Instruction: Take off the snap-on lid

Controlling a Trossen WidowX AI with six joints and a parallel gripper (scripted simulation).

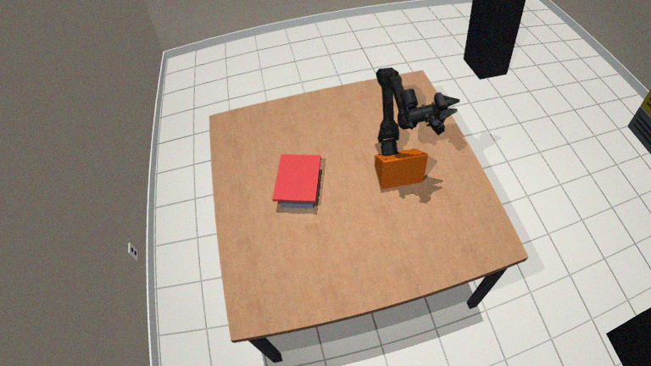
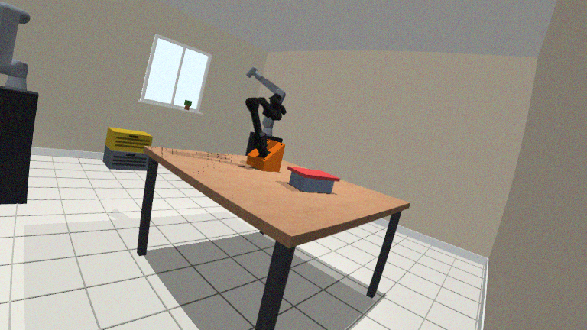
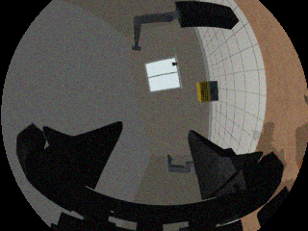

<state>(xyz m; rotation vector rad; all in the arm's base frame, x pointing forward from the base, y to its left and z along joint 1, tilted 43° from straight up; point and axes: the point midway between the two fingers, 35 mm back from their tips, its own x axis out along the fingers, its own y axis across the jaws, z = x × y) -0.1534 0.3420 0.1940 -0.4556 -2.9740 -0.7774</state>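
The red lid is 66 cm ahead of my gripper tip, 14 cm to the right of it and 37 cm below it. Also, from my gripper tip: storage box: 66 cm ahead, 14 cm to the right, 42 cm below.
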